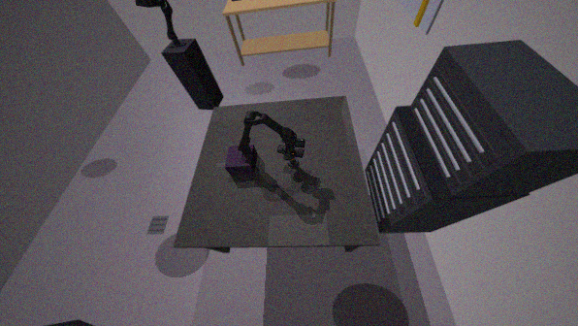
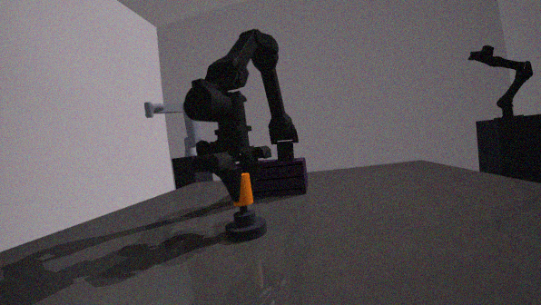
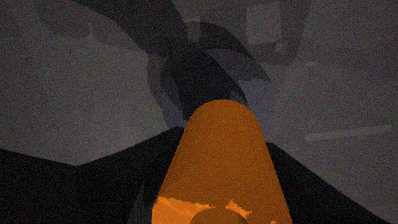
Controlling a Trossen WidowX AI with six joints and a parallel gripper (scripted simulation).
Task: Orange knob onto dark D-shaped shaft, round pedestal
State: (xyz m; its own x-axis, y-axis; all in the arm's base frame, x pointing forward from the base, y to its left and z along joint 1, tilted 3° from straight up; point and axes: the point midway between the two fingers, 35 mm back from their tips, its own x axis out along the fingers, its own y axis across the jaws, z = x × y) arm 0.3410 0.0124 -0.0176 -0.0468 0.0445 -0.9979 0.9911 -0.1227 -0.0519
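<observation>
Right now the D-shaped shaft is 4 cm below my gripper tip. The rest, counted from my gripper tip: orange knob: 2 cm above.
</observation>
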